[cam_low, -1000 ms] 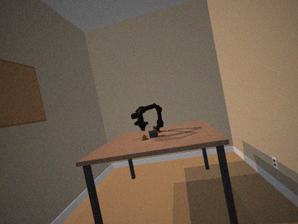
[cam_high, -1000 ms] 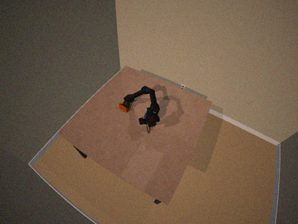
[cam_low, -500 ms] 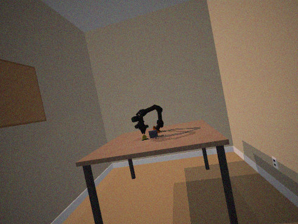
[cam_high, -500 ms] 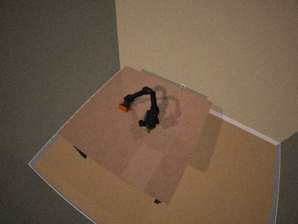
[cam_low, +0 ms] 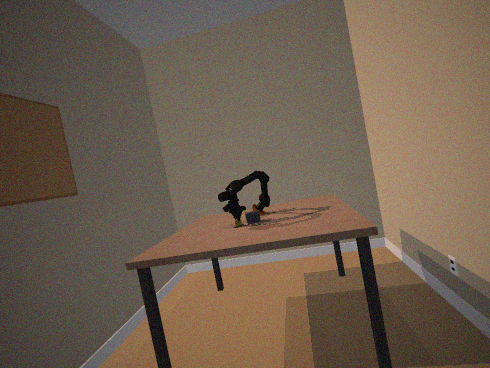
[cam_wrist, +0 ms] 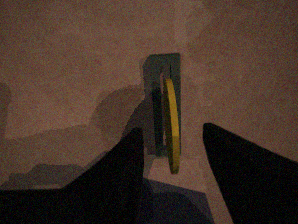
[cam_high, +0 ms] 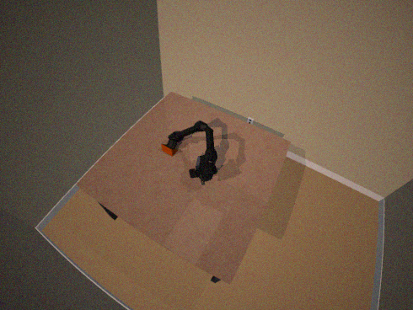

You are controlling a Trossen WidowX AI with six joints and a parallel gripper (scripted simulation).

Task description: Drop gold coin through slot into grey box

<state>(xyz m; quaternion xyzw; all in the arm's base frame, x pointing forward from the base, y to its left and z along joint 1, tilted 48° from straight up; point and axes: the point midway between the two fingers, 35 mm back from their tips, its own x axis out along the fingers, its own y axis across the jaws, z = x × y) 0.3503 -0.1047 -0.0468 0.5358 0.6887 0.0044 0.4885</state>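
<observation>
Now: the gold coin 10 mm below my gripper tip.
</observation>
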